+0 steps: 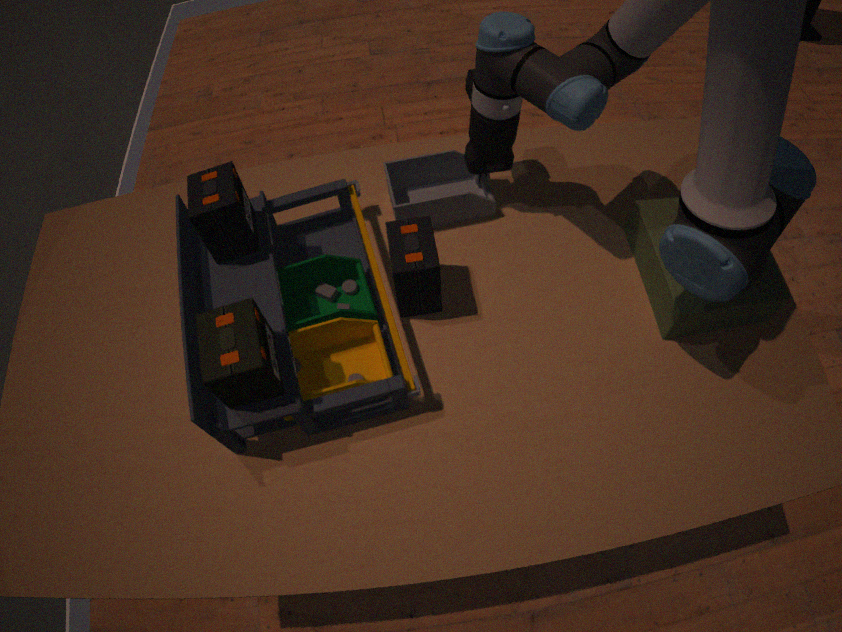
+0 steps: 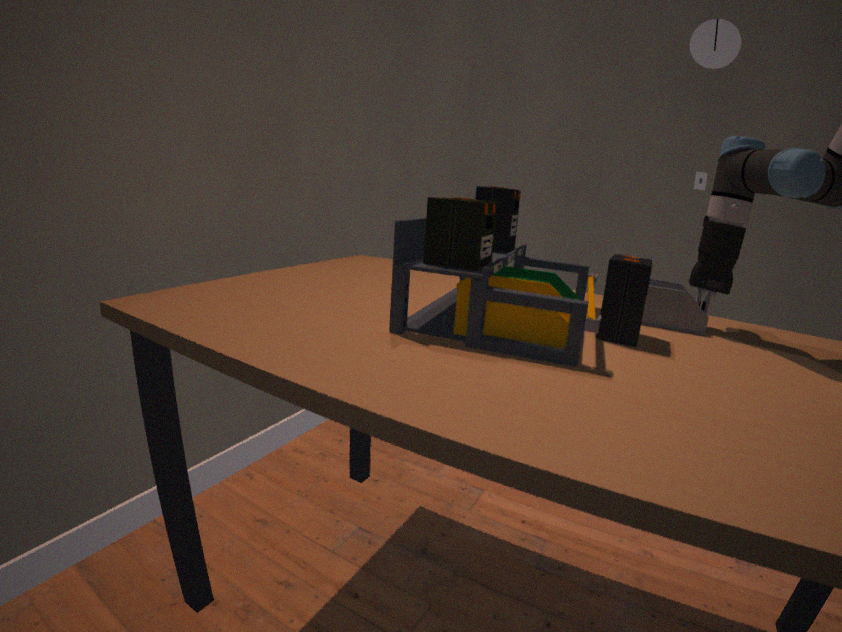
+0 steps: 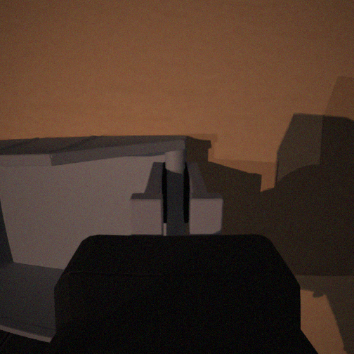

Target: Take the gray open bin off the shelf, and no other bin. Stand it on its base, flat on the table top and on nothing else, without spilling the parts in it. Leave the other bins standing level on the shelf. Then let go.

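Frame: origin at the arm's base, x ahead, y left, z up, level; centimetres.
Where they show: gripper, between the fingertips: (image 1: 480, 178).
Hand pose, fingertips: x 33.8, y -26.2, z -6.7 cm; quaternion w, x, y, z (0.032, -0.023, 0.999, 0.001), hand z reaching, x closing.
Note:
Things, the pixels of their top centre, and the offset from my fingertips. Level surfaces: height alone.
- gray open bin, centre of its top: (image 1: 439, 174) (image 2: 664, 284) dx +7.8, dy +3.0, dz +5.9 cm
- table top, height of its surface: dz -1.6 cm
- green bin, centre of its top: (image 1: 309, 288) (image 2: 532, 274) dx +30.3, dy +21.4, dz +6.5 cm
- yellow bin, centre of its top: (image 1: 323, 355) (image 2: 522, 285) dx +29.0, dy +32.5, dz +6.5 cm
- black box, centre of its top: (image 1: 411, 242) (image 2: 632, 258) dx +14.5, dy +19.9, dz +11.6 cm
The gray open bin (image 1: 442, 204) (image 2: 669, 306) (image 3: 75, 200) is off the shelf (image 1: 234, 282) (image 2: 476, 319), beyond the shelf's far end. It looks level, with its base at or very near the table top (image 1: 544, 442) (image 2: 408, 380); exact contact cannot be told. My gripper (image 1: 484, 182) (image 2: 703, 299) (image 3: 174, 180) points down and is shut on the bin's wall at its robot-side end. No parts can be made out in this bin; some of its inside is hidden. The green bin (image 1: 312, 309) (image 2: 527, 273), with parts, and the yellow bin (image 1: 367, 357) (image 2: 527, 325) stand level on the shelf.
A black box (image 1: 414, 272) (image 2: 624, 299) stands on the table between the shelf and the robot, close to the gray bin. Two dark boxes (image 1: 221, 210) (image 1: 238, 353) stand on the shelf's upper deck. The robot's base is on an olive block (image 1: 754, 299).

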